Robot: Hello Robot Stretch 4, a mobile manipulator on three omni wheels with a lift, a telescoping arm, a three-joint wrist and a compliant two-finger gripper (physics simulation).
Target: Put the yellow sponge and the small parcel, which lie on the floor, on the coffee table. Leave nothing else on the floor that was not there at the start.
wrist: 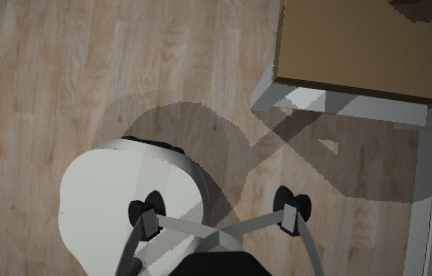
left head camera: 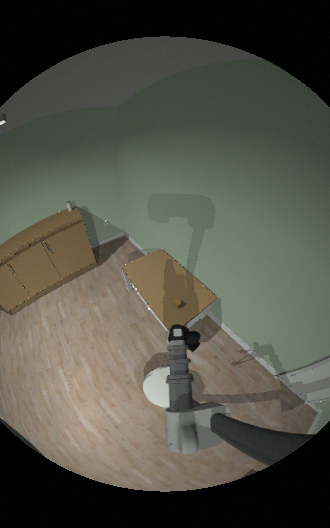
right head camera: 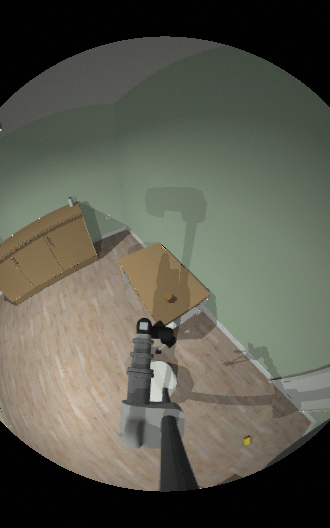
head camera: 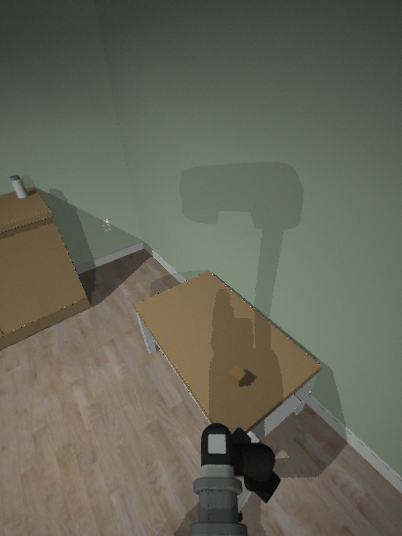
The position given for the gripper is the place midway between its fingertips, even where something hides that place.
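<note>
There's a coffee table (head camera: 204, 329), and you get the coffee table in the left head camera view (left head camera: 158, 279) and in the right head camera view (right head camera: 152, 271) too. The gripper (wrist: 219, 204) is there as well.
</note>
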